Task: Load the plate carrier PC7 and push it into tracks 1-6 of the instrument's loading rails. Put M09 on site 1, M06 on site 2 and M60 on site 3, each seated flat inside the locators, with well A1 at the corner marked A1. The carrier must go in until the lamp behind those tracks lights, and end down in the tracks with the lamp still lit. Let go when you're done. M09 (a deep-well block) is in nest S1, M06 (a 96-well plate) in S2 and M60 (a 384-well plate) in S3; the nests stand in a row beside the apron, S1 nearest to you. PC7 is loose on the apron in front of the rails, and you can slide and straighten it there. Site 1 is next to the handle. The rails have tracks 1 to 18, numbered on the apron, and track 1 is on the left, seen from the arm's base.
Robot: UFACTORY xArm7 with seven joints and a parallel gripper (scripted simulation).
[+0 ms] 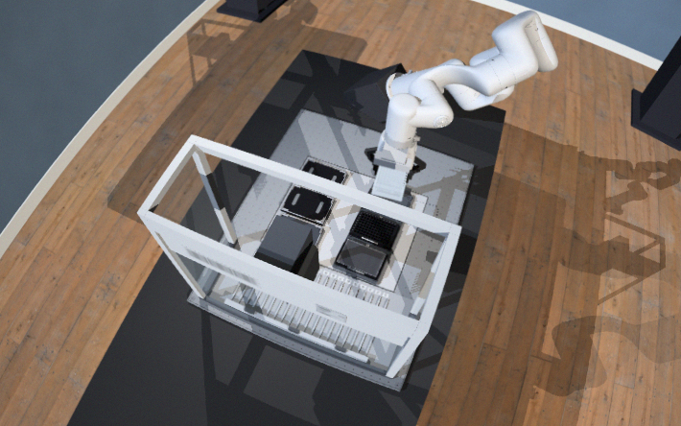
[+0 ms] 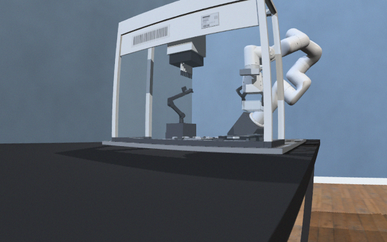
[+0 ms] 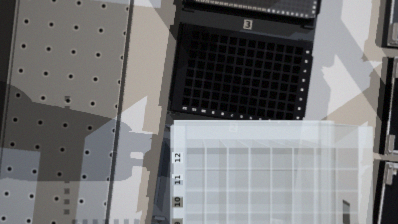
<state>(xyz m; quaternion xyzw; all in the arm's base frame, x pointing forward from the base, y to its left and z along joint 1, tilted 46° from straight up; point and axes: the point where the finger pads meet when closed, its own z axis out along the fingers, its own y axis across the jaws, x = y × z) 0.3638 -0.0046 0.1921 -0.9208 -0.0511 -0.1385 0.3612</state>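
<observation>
Now: the white deep-well block M09 10 mm below my hand. Round my hand: corner post: 470 mm ahead, 230 mm to the left, 80 mm above; dark plate carrier PC7: 100 mm ahead, 10 mm to the left, 150 mm below.
</observation>
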